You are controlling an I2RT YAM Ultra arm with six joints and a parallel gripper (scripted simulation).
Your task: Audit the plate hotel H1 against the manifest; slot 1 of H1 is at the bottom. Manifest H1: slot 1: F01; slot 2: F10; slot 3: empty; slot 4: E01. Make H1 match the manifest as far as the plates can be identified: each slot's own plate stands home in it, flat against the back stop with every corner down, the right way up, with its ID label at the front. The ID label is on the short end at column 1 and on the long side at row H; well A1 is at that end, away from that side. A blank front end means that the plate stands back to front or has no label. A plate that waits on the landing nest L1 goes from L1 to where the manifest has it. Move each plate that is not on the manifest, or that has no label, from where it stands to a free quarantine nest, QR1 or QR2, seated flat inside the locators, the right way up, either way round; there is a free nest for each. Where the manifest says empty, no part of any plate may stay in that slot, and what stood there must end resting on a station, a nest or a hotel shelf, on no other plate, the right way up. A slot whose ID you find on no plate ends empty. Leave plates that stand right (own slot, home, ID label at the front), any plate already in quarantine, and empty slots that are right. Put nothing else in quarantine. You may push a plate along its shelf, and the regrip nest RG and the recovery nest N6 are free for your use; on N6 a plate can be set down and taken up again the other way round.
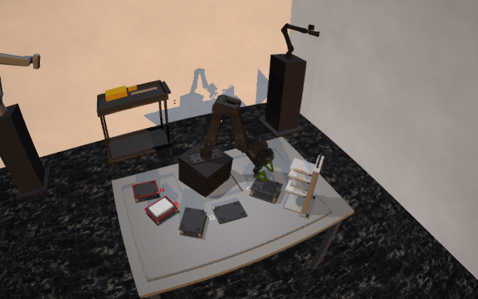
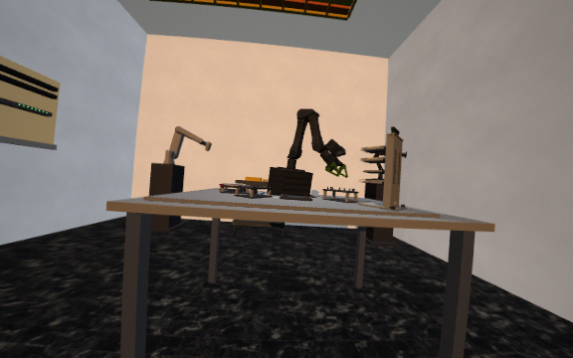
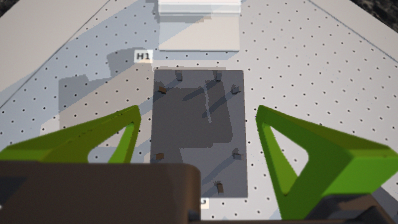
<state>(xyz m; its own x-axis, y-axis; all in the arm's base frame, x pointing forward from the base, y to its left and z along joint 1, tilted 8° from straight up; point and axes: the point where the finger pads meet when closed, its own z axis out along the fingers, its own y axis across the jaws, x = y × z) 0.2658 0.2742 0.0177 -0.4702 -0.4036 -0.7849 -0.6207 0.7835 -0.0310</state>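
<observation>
Right now the white plate is 140 mm ahead of my hand, 110 mm to the left of it and 30 mm below it. The rest, counted from my hand: A1 mark (100 mm behind, 10 mm to the right, 90 mm below); then dark regrip nest (90 mm below); then RG tag (90 mm behind, 70 mm to the right, 150 mm below).
</observation>
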